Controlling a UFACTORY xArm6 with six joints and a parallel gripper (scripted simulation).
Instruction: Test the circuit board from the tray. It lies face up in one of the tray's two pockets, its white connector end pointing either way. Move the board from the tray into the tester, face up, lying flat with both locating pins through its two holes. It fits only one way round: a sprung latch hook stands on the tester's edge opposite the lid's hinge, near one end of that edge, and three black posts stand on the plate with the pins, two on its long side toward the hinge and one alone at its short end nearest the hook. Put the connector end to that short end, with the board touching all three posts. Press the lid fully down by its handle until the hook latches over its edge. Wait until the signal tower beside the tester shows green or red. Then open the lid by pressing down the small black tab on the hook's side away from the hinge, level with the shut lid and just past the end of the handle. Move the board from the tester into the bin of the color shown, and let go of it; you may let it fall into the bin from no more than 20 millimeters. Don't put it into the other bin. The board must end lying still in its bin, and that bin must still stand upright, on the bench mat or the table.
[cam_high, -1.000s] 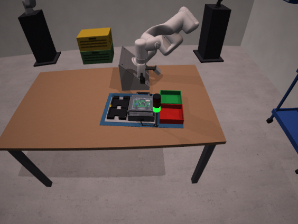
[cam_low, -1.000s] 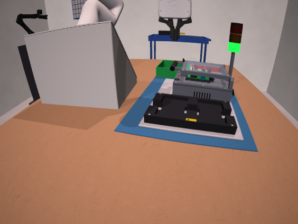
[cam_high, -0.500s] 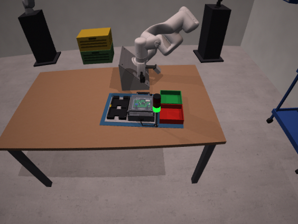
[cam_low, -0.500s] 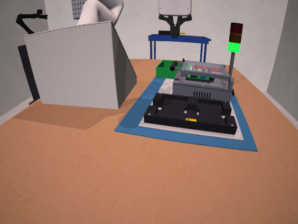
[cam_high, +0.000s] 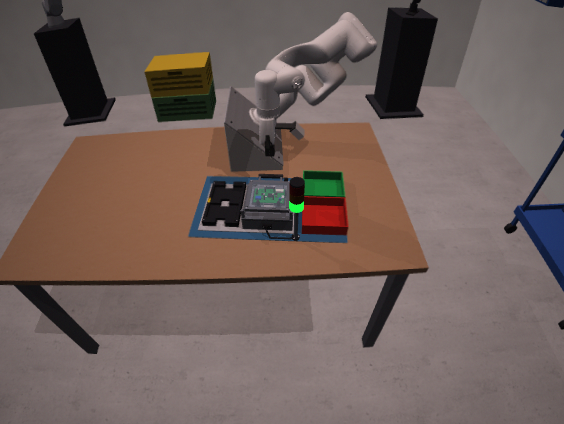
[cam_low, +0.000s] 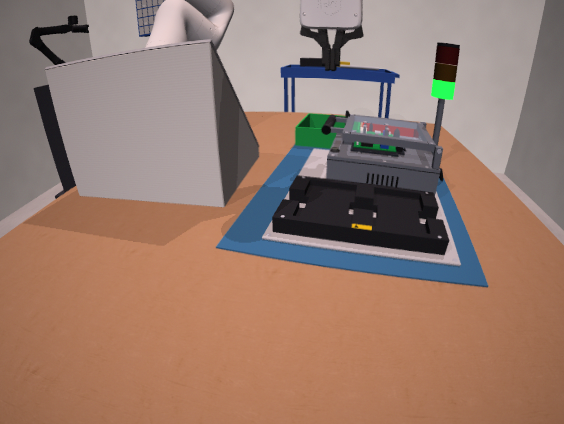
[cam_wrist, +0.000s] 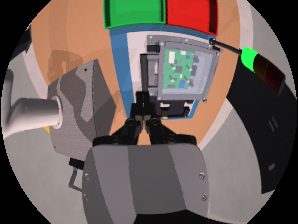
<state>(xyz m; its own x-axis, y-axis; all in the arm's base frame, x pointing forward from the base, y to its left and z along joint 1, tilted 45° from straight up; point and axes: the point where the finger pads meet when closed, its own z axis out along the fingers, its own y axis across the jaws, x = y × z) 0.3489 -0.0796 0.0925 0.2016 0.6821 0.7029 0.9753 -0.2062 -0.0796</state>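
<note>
My gripper is now 30 mm short of the latch hook, 50 mm to the right of it and 120 mm above it. From my hand the other things lie so: green circuit board: 80 mm ahead, 10 mm to the right, 140 mm below; then tester lid: 90 mm ahead, 20 mm to the right, 120 mm below; then plate: 90 mm ahead, 10 mm to the right, 140 mm below.
</note>
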